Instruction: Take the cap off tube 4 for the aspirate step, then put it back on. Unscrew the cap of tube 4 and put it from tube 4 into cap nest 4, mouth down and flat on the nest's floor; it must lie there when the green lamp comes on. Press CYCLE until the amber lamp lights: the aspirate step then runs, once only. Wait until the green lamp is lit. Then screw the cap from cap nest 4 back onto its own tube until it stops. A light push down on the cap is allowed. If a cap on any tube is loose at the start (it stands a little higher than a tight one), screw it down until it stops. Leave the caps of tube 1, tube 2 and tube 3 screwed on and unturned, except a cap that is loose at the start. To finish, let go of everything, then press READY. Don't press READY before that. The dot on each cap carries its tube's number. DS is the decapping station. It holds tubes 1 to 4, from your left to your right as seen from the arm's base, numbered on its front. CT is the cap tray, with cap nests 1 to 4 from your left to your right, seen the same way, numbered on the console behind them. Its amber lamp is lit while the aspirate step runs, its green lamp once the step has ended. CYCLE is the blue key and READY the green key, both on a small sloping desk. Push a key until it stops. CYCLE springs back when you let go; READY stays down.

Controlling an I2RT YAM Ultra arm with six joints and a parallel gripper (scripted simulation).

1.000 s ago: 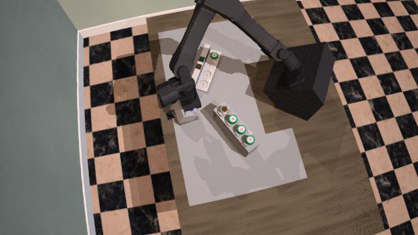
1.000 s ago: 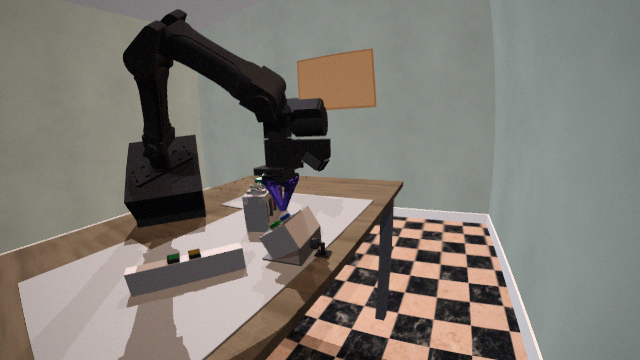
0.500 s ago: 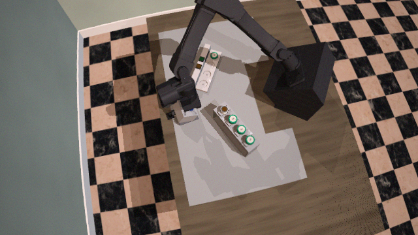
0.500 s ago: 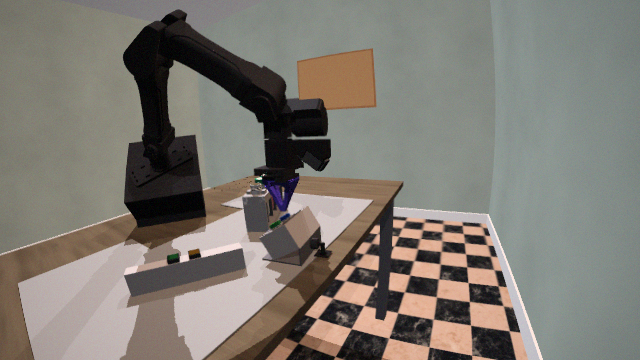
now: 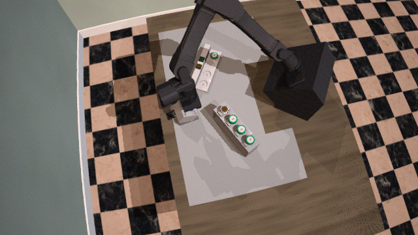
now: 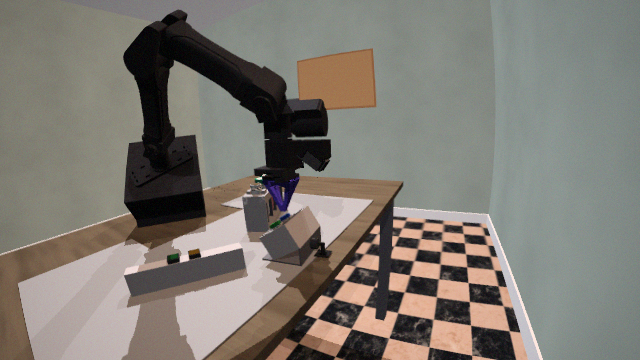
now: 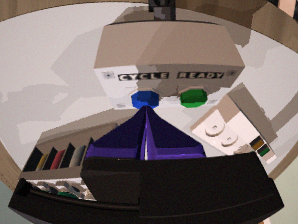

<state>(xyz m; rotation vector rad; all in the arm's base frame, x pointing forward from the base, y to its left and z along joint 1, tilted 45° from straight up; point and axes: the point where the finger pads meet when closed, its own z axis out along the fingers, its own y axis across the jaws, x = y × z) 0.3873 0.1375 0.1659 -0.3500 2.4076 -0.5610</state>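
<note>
My hand is 20 mm above the blue cycle key. Round my hand: cap 3 (150 mm behind, 100 mm to the left, 30 mm above); cap 2 (180 mm behind, 140 mm to the left, 30 mm above); green ready key (10 mm ahead, 40 mm to the right, 20 mm below).
</note>
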